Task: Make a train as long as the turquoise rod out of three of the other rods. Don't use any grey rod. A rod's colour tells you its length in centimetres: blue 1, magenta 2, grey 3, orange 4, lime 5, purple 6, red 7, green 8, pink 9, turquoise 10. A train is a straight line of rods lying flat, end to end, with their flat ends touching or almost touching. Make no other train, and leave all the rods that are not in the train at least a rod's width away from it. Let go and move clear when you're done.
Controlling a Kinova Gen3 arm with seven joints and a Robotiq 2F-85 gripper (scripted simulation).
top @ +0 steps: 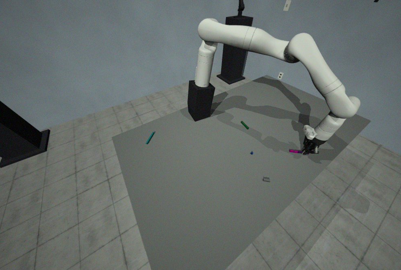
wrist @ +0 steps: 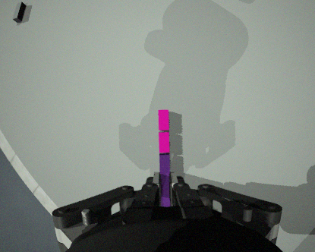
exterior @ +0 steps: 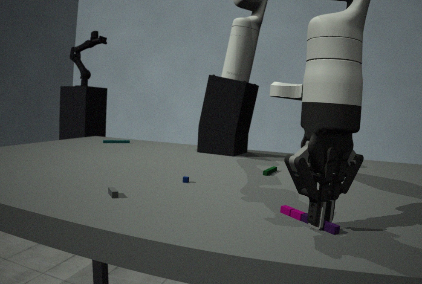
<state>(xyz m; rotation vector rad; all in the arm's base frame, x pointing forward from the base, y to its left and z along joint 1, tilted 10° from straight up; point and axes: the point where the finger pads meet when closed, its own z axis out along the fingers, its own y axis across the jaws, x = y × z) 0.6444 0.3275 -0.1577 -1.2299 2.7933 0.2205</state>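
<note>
Right now my hand is 1 cm above the purple rod. Round my hand: small blue rod: 26 cm to the right, 16 cm behind, 1 cm below; then grey rod: 32 cm to the right, 1 cm below; then green rod: 36 cm behind, 12 cm to the right, 1 cm below.
</note>
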